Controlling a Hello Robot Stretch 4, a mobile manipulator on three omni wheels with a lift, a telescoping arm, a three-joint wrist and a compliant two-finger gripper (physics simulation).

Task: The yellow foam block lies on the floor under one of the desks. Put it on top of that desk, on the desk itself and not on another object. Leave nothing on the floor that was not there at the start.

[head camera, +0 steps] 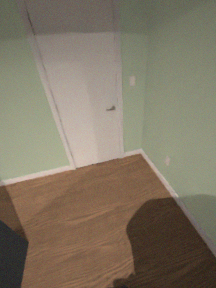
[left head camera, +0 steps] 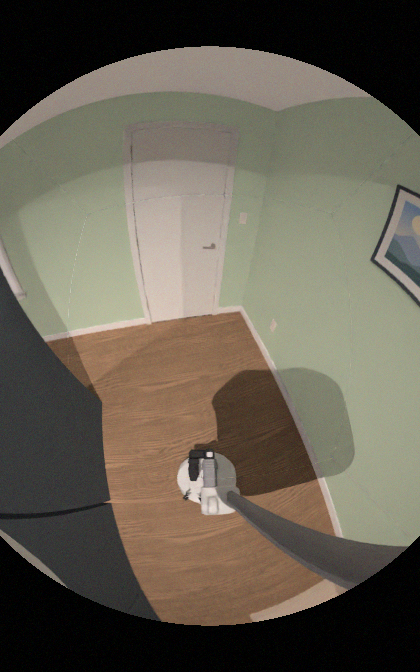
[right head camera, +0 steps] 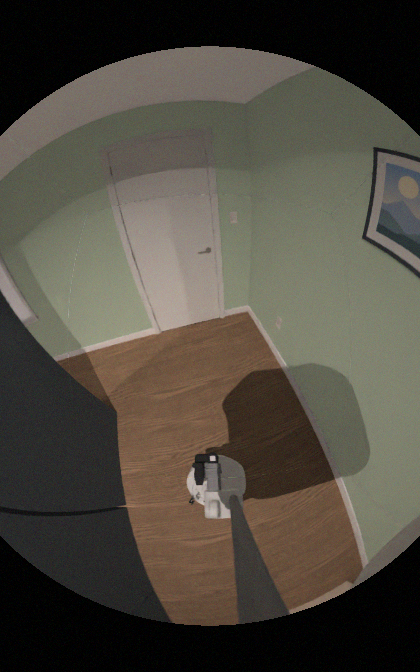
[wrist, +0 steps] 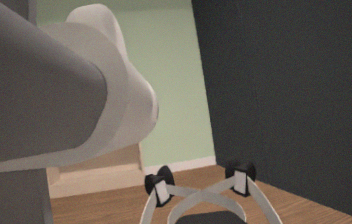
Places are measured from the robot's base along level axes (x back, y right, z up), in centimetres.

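Where they show: gripper, fingertip midpoint: (right head camera: 198, 504) (wrist: 199, 174).
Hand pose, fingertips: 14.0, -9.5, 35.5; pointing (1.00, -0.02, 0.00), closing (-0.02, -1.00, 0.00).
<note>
After its pixels a point has its place, as x, y, z.
My gripper (wrist: 199, 174) @[13.9, -9.5, 35.5] is open in the wrist view, its two dark fingertips apart with nothing between them. In the left and right head camera views it hangs low in front of my base, small and partly hidden by the wrist. The yellow foam block does not show in any view. No desk can be made out for certain. A pale wooden piece of furniture (wrist: 100, 167) @[182.3, 76.2, 13.4] shows in part behind my arm in the wrist view, and I cannot tell whether it is a desk.
A tall dark panel (left head camera: 50, 425) (right head camera: 55, 440) (wrist: 280, 95) stands close on the left in the head views, on the right in the wrist view. A closed white door (head camera: 87, 100) @[-172.4, -26.0, 104.4] (left head camera: 175, 250) (right head camera: 172, 255) @[-171.9, -28.2, 90.4] is ahead. A green wall (head camera: 185, 100) @[-120.8, 66.6, 112.2] (left head camera: 310, 280) (right head camera: 320, 270) @[-96.1, 72.3, 107.3] runs along the right.
</note>
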